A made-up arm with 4 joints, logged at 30 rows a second.
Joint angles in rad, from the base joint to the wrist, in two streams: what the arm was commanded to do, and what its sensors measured. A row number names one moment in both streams.
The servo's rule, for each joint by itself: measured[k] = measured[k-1] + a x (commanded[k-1-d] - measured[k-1]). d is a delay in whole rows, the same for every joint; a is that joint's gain. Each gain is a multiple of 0.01, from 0.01 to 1. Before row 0 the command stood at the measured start. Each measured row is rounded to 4 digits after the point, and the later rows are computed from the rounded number. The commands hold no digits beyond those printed.
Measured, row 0: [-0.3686, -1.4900, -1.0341, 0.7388]
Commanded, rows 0 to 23: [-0.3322, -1.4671, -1.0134, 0.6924]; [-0.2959, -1.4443, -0.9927, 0.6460]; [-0.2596, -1.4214, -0.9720, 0.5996]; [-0.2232, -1.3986, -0.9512, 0.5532]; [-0.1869, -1.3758, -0.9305, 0.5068]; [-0.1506, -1.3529, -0.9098, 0.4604]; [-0.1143, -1.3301, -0.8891, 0.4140]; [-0.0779, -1.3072, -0.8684, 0.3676]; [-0.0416, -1.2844, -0.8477, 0.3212]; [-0.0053, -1.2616, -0.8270, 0.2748]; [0.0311, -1.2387, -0.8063, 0.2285]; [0.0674, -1.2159, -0.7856, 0.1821]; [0.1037, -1.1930, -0.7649, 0.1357]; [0.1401, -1.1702, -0.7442, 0.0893]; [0.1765, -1.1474, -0.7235, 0.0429]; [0.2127, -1.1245, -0.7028, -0.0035]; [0.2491, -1.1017, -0.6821, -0.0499]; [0.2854, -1.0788, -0.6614, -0.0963]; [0.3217, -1.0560, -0.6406, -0.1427]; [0.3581, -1.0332, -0.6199, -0.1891]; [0.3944, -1.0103, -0.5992, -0.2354]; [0.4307, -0.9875, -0.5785, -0.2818]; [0.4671, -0.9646, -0.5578, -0.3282]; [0.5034, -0.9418, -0.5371, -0.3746]
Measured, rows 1 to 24: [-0.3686, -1.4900, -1.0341, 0.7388]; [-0.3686, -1.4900, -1.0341, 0.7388]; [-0.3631, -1.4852, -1.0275, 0.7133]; [-0.3530, -1.4766, -1.0164, 0.6763]; [-0.3390, -1.4650, -1.0022, 0.6341]; [-0.3216, -1.4511, -0.9859, 0.5896]; [-0.3014, -1.4353, -0.9682, 0.5441]; [-0.2788, -1.4180, -0.9495, 0.4981]; [-0.2541, -1.3995, -0.9302, 0.4518]; [-0.2277, -1.3801, -0.9104, 0.4055]; [-0.1998, -1.3600, -0.8903, 0.3591]; [-0.1706, -1.3393, -0.8700, 0.3127]; [-0.1403, -1.3182, -0.8496, 0.2664]; [-0.1091, -1.2967, -0.8291, 0.2200]; [-0.0772, -1.2749, -0.8086, 0.1736]; [-0.0446, -1.2529, -0.7880, 0.1272]; [-0.0114, -1.2307, -0.7674, 0.0808]; [0.0222, -1.2084, -0.7467, 0.0344]; [0.0562, -1.1860, -0.7260, -0.0120]; [0.0906, -1.1635, -0.7053, -0.0584]; [0.1253, -1.1409, -0.6846, -0.1048]; [0.1602, -1.1183, -0.6639, -0.1512]; [0.1953, -1.0956, -0.6432, -0.1975]; [0.2306, -1.0729, -0.6225, -0.2439]
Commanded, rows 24 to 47: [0.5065, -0.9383, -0.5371, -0.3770]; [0.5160, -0.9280, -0.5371, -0.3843]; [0.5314, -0.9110, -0.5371, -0.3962]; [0.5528, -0.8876, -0.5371, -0.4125]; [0.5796, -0.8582, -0.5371, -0.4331]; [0.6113, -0.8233, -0.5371, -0.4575]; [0.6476, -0.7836, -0.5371, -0.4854]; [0.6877, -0.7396, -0.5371, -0.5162]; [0.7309, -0.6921, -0.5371, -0.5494]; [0.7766, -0.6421, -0.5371, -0.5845]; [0.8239, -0.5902, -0.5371, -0.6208]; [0.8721, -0.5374, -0.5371, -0.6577]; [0.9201, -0.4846, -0.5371, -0.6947]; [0.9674, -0.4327, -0.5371, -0.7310]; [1.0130, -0.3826, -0.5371, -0.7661]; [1.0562, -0.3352, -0.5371, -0.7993]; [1.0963, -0.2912, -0.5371, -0.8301]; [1.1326, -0.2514, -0.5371, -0.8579]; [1.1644, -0.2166, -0.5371, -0.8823]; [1.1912, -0.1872, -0.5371, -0.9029]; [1.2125, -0.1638, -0.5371, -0.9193]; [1.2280, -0.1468, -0.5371, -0.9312]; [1.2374, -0.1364, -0.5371, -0.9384]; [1.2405, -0.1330, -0.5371, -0.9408]
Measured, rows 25 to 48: [0.2661, -1.0502, -0.6018, -0.2903]; [0.3017, -1.0274, -0.5811, -0.3367]; [0.3324, -1.0087, -0.5670, -0.3589]; [0.3599, -0.9918, -0.5574, -0.3729]; [0.3856, -0.9748, -0.5509, -0.3857]; [0.4107, -0.9565, -0.5465, -0.4004]; [0.4360, -0.9359, -0.5435, -0.4184]; [0.4623, -0.9123, -0.5415, -0.4399]; [0.4901, -0.8853, -0.5401, -0.4649]; [0.5197, -0.8547, -0.5391, -0.4931]; [0.5514, -0.8206, -0.5385, -0.5241]; [0.5852, -0.7831, -0.5381, -0.5573]; [0.6210, -0.7426, -0.5378, -0.5922]; [0.6587, -0.6995, -0.5376, -0.6282]; [0.6979, -0.6544, -0.5374, -0.6648]; [0.7383, -0.6078, -0.5373, -0.7012]; [0.7795, -0.5605, -0.5372, -0.7369]; [0.8210, -0.5132, -0.5372, -0.7712]; [0.8623, -0.4666, -0.5372, -0.8036]; [0.9028, -0.4214, -0.5372, -0.8335]; [0.9420, -0.3784, -0.5372, -0.8603]; [0.9794, -0.3382, -0.5372, -0.8837]; [1.0144, -0.3016, -0.5372, -0.9033]; [1.0464, -0.2691, -0.5372, -0.9186]
